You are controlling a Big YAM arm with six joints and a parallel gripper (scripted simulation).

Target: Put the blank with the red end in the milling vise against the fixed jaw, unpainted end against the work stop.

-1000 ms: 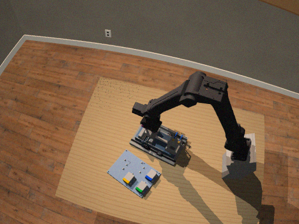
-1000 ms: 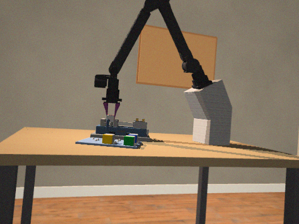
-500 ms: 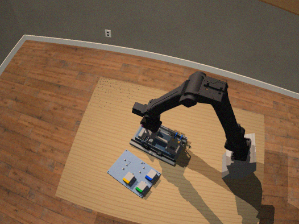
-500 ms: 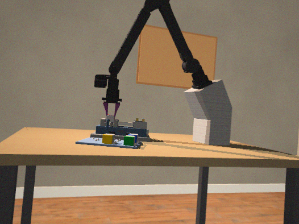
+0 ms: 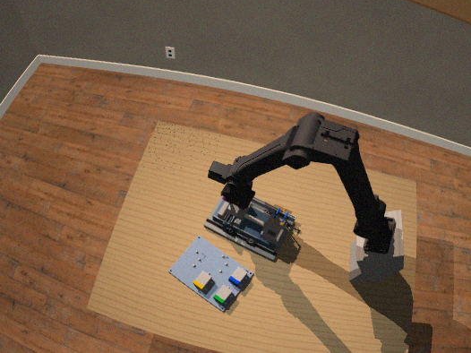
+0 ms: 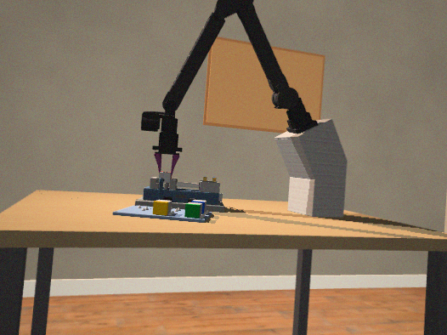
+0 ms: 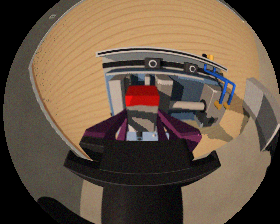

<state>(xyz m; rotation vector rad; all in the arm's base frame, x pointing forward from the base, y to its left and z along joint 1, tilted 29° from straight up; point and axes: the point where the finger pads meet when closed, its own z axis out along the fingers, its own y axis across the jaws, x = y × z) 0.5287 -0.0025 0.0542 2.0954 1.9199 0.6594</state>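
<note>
My gripper is now 2 cm above the red-ended blank. Round my hand: blue-ended blank 12 cm behind, 22 cm to the left, 9 cm below; milling vise 6 cm behind, 1 cm to the left, 8 cm below; grey block with hoses 16 cm behind, 2 cm to the left, 4 cm below.
</note>
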